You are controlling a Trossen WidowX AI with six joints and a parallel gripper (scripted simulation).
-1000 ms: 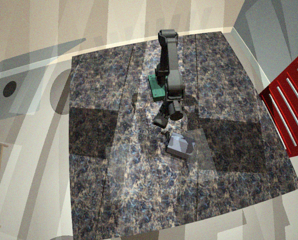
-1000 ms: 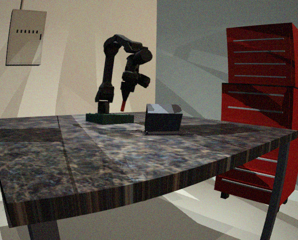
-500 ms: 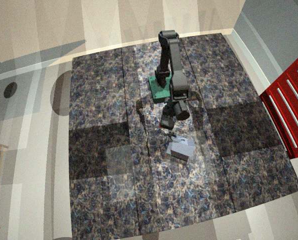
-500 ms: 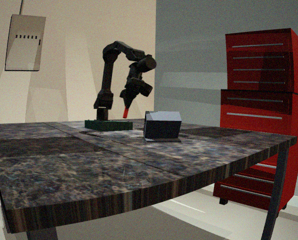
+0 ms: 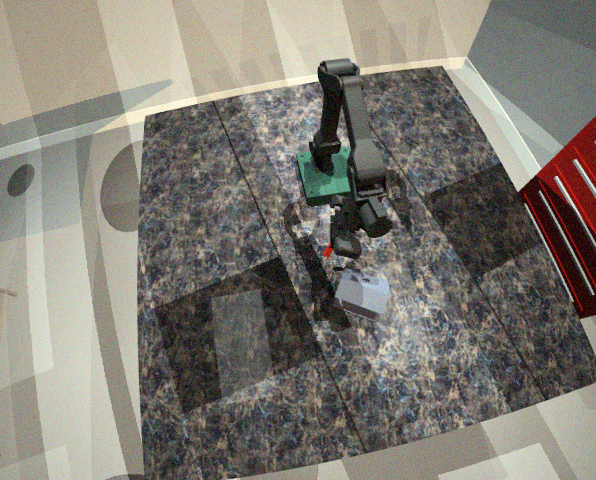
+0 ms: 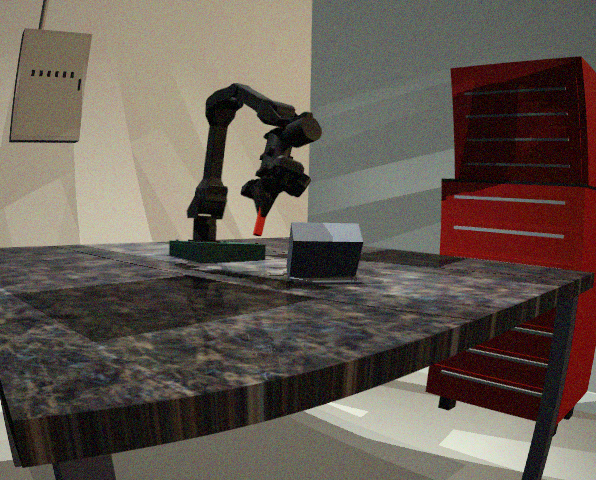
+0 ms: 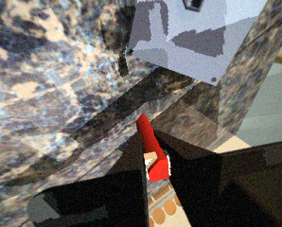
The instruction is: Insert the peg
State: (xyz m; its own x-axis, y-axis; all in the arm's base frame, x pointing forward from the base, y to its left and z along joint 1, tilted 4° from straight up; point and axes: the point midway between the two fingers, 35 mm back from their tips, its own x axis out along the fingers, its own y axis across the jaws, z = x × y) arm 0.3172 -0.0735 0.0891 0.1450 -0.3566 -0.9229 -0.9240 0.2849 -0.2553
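My gripper tip is now 120 mm short of the sloped panel, 70 mm above it and 50 mm to the right of it. From my gripper tip the other things lie so: red peg (20 mm above, 10 mm to the left).
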